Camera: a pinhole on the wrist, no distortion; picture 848 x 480 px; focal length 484.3 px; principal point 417.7 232.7 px. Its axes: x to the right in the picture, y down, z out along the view. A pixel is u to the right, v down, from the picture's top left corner.
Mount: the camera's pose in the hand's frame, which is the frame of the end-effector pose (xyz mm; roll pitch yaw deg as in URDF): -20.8 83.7 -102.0 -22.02 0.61 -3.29
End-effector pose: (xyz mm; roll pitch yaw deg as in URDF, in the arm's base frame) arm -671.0 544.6 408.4 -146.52 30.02 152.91
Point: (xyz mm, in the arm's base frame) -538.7 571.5 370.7
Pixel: 210.8 161.4
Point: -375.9 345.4 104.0
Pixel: 276.9 157.8
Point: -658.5 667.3 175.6
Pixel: 783.9 322.3
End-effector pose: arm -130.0 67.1 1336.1 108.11 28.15 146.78
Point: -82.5 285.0 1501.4
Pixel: 420.3 323.7
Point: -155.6 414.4 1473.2
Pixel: 589.6 357.5
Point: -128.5 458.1 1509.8
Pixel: 544.8 374.9
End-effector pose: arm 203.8 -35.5 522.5 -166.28 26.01 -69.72
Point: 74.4 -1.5 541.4
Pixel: 113.3 167.5
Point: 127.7 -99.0 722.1
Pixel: behind the camera
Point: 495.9 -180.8 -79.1
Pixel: outside the picture
